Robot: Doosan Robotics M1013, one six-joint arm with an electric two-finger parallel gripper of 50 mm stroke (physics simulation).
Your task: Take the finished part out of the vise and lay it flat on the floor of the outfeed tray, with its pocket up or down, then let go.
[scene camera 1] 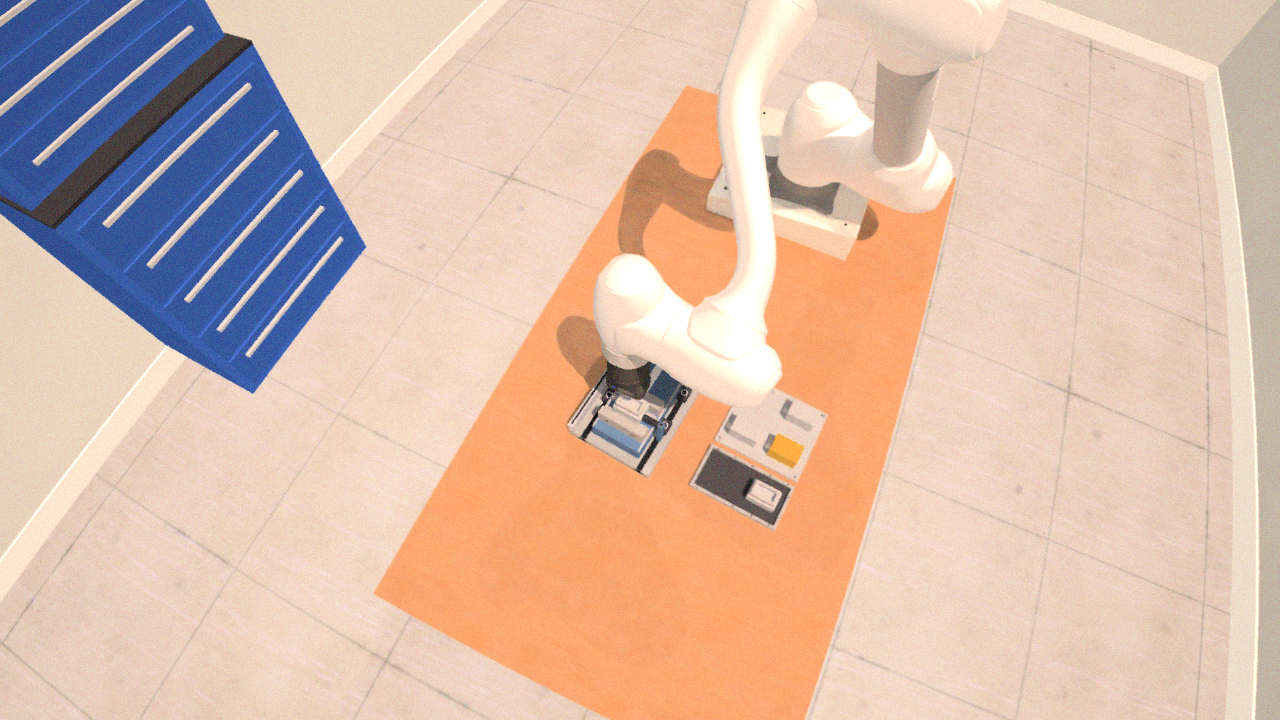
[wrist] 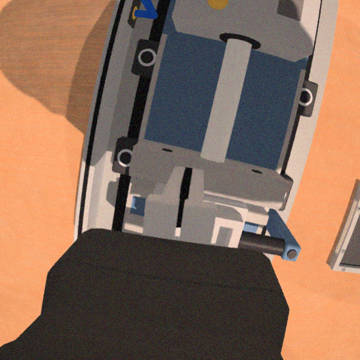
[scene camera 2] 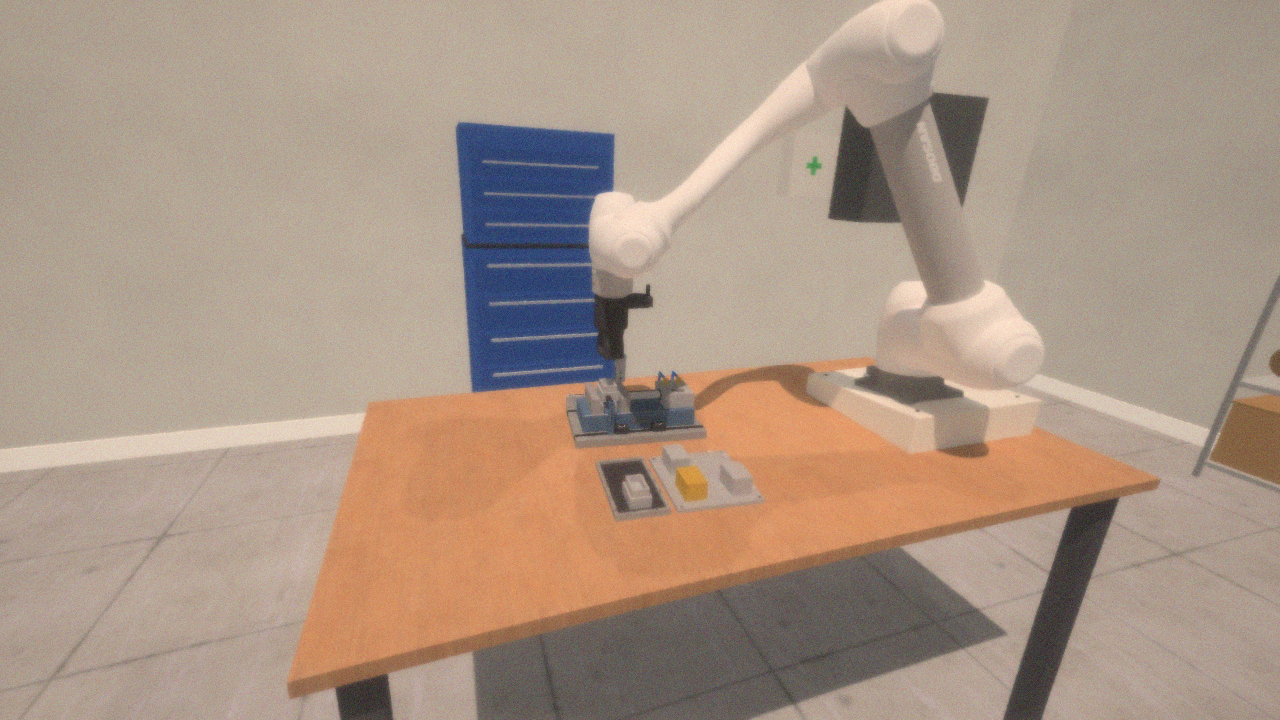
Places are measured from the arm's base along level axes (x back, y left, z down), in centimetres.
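Pixels of known places: gripper, fingertip midpoint: [scene camera 2: 619, 380]; arm's base, link origin: [scene camera 1: 805, 180] [scene camera 2: 906, 389].
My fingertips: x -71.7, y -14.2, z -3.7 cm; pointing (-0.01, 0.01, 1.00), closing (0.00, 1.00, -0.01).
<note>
For each thing: its middle in the pictures, then the offset to it from my fingertips.
- vise, body centre: [scene camera 1: 645, 389] [scene camera 2: 634, 406] dx +3.5, dy +1.2, dz +6.3 cm
- finished part, body centre: [scene camera 1: 631, 405] [scene camera 2: 607, 389] dx -3.0, dy +0.9, dz +1.5 cm
- light part, body centre: [scene camera 2: 636, 490] [scene camera 1: 764, 494] dx -6.4, dy +31.6, dz +8.9 cm
- light plate, body centre: [scene camera 2: 703, 478] [scene camera 1: 772, 427] dx +8.6, dy +28.3, dz +10.9 cm
- yellow block, body centre: [scene camera 2: 691, 483] [scene camera 1: 785, 451] dx +3.9, dy +32.4, dz +8.7 cm
The vise [scene camera 1: 623, 436] [scene camera 2: 637, 438] [wrist: 187, 100] stands on the table, blue with grey jaws. The finished part [scene camera 1: 631, 407] [wrist: 237, 214] is light grey and sits at the vise's jaws, its small pocket showing in the wrist view. My gripper [scene camera 2: 620, 379] [wrist: 186, 186] points down over the part and is shut, with a thin dark line between the fingers and no part between them. The fingers hide some of the part; I cannot tell if they touch it. The outfeed tray [scene camera 1: 726, 474] [scene camera 2: 616, 476] [wrist: 342, 242] has a dark floor and holds another light part [scene camera 1: 763, 494] [scene camera 2: 636, 490].
A light plate [scene camera 1: 760, 416] [scene camera 2: 716, 497] with grey blocks and a yellow block [scene camera 1: 785, 449] [scene camera 2: 691, 483] lies beside the tray. A dark handle [wrist: 262, 244] sticks out at the vise's side. Hose-like blue pieces [wrist: 146, 10] rise by the vise's far jaw.
</note>
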